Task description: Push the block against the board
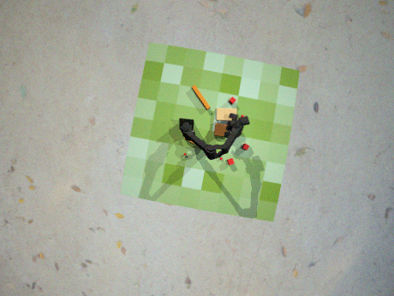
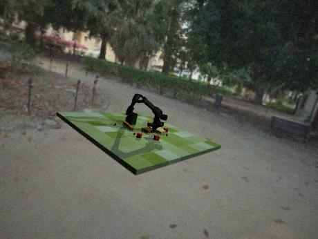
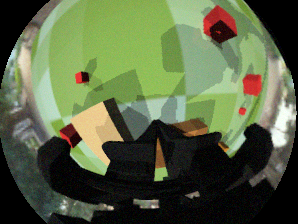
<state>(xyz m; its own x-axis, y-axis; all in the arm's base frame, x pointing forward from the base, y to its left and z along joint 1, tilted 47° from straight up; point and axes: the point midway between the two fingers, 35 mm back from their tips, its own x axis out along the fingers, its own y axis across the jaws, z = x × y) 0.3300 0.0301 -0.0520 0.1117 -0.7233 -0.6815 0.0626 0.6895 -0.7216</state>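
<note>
Right now the brown square block is 6 cm behind my gripper tip, 4 cm to the right of it and 1 cm above it. The rest, counted from my gripper tip: tan board: 10 cm to the left, 4 cm behind, 1 cm above.
</note>
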